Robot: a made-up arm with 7 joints.
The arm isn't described. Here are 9 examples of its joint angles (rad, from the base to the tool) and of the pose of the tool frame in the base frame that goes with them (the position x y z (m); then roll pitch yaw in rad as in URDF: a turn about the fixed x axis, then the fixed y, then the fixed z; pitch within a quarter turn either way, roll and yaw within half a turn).
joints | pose
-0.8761 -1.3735 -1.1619 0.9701 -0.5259 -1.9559 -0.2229 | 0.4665 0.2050 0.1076 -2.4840 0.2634 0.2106
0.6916 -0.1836 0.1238 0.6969 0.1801 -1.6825 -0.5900 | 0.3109 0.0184 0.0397 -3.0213 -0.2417 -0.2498
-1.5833 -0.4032 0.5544 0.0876 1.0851 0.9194 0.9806 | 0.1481 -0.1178 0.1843 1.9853 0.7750 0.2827
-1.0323 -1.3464 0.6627 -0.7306 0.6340 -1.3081 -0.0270 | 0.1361 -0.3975 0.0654 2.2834 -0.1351 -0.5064
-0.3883 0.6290 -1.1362 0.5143 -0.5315 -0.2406 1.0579 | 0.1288 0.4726 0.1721 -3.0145 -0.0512 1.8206
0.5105 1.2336 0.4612 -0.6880 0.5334 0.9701 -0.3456 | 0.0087 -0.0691 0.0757 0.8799 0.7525 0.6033
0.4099 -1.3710 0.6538 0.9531 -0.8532 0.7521 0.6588 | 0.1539 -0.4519 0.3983 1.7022 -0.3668 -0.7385
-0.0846 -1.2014 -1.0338 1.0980 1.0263 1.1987 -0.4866 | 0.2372 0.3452 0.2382 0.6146 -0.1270 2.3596
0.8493 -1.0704 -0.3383 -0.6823 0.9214 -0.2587 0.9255 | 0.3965 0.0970 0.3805 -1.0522 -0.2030 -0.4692
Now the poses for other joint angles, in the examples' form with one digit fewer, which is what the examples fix.
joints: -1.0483 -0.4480 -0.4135 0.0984 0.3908 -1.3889 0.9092
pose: 0.304 0.212 0.210 3.064 -0.580 1.443
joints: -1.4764 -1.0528 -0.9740 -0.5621 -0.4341 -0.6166 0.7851
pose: 0.565 -0.239 0.257 2.054 0.162 0.346
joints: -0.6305 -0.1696 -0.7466 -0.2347 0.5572 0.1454 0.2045
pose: 0.443 0.224 0.266 1.441 -0.097 1.118
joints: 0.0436 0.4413 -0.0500 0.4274 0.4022 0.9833 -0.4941
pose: 0.259 0.022 0.134 1.330 -0.478 0.468
